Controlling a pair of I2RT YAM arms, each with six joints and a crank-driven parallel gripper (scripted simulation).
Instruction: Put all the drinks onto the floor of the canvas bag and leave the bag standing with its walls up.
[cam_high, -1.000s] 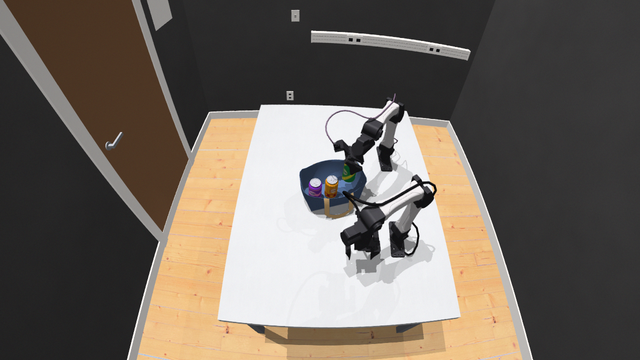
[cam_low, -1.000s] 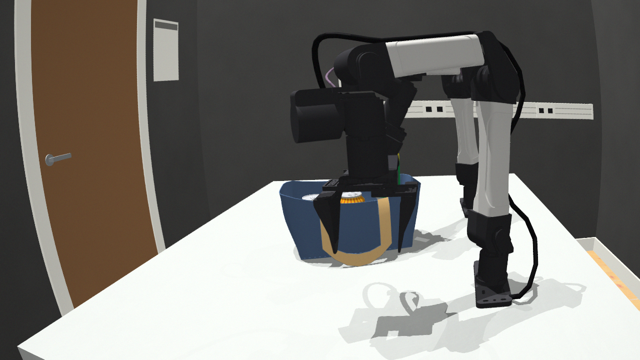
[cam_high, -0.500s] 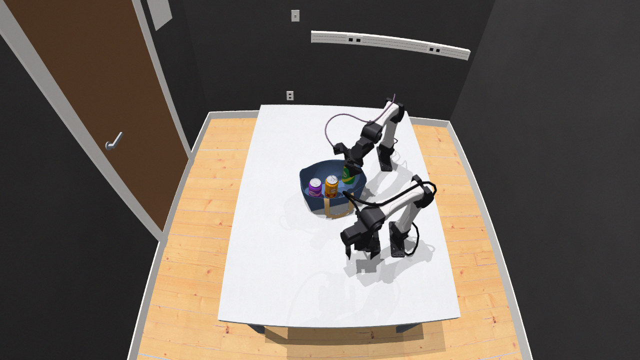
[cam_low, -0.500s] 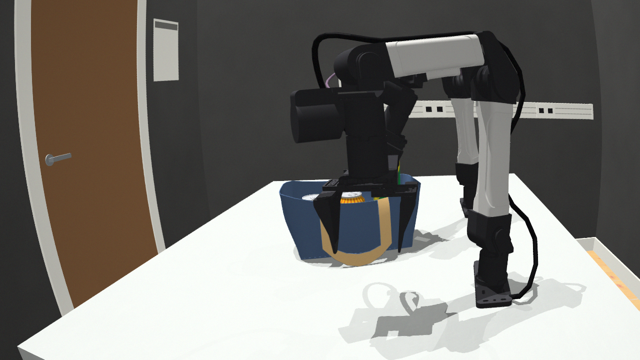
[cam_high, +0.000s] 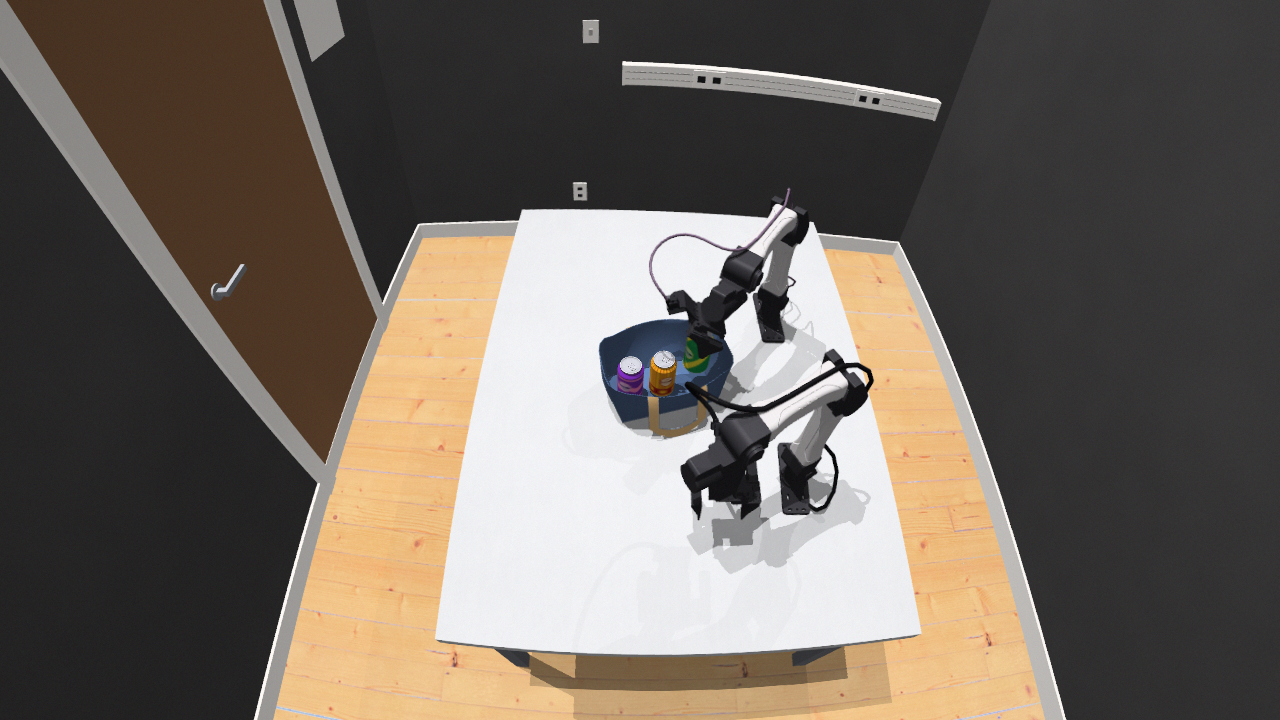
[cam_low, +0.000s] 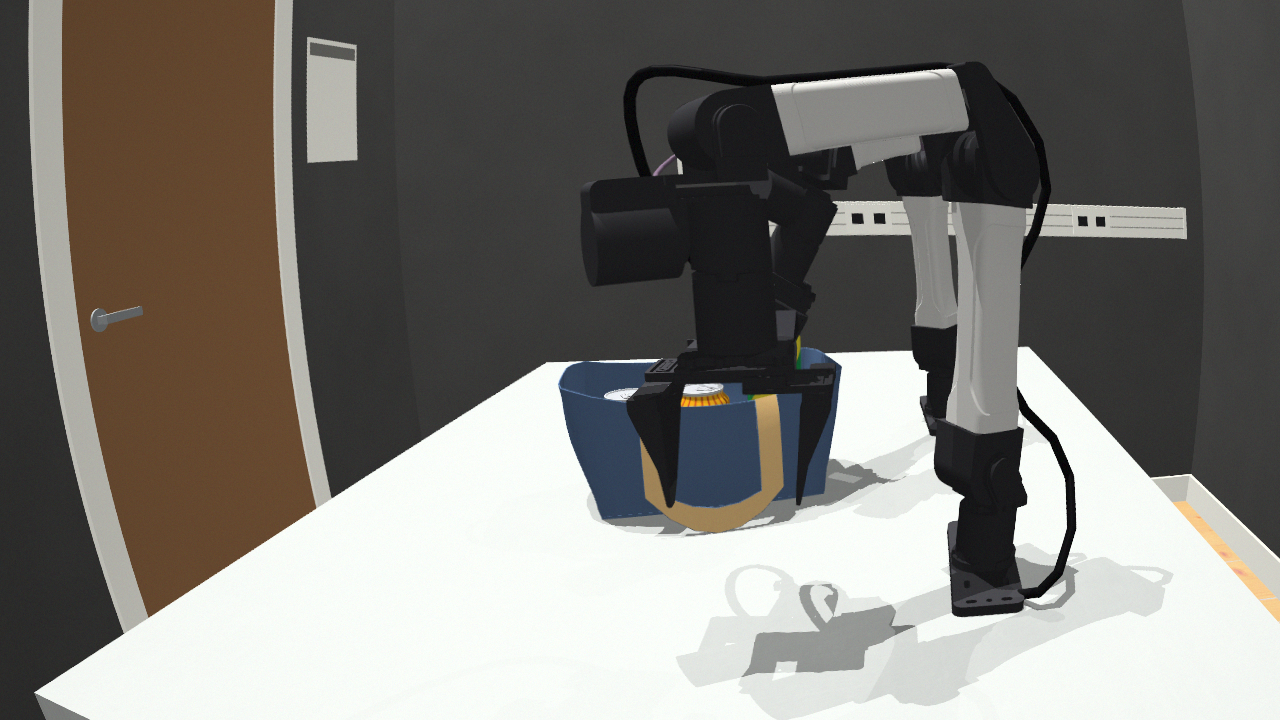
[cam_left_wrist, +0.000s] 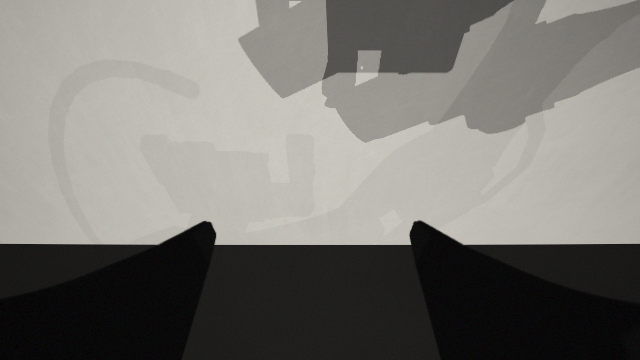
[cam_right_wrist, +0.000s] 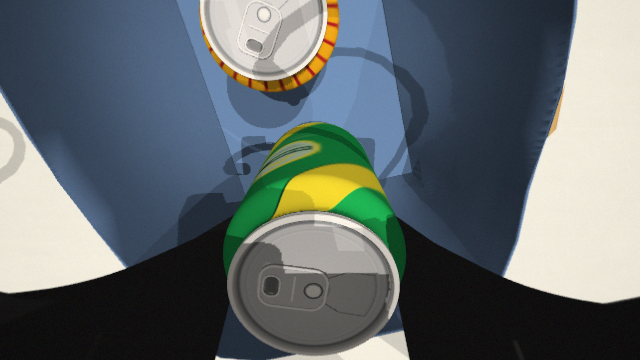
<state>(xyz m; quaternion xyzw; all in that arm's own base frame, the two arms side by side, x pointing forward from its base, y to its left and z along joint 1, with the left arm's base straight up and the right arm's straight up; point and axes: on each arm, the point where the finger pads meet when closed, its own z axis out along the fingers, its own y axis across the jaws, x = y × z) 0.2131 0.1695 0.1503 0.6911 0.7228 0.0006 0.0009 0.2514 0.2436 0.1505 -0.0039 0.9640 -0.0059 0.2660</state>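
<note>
The orange can lies 90 mm ahead of my right hand, 80 mm below it and 30 mm to the left of it. From my right hand the other things lie so: purple can 170 mm ahead, 80 mm below, 50 mm to the left; then green can 20 mm below.
</note>
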